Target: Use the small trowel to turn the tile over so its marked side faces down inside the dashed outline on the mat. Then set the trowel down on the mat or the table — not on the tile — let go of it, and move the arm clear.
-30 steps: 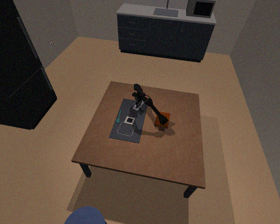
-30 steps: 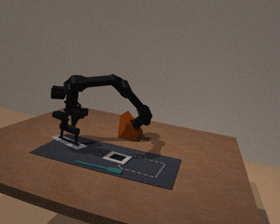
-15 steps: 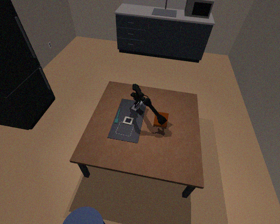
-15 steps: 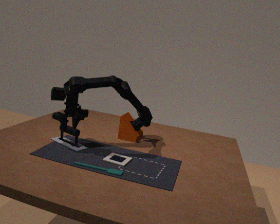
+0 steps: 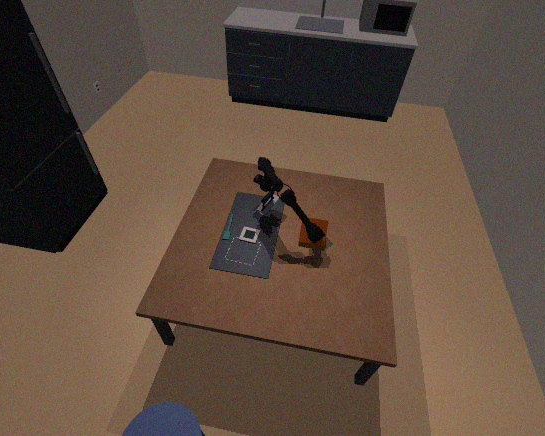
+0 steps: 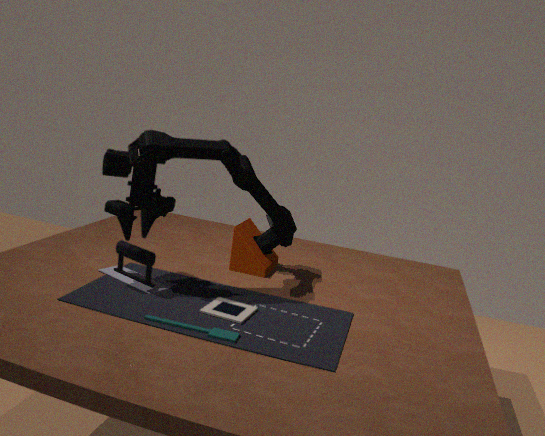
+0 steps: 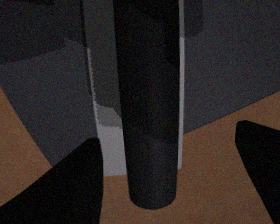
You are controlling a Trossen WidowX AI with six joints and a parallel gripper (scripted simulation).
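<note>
Right now my gripper tip is 250 mm to the right of the dark mat, 130 mm above it and 20 mm short of it. The rest, counted from my gripper tip: teal trowel 300 mm to the left, 150 mm ahead, 110 mm below; tile 290 mm to the left, 110 mm below, 10 mm ahead.
</note>
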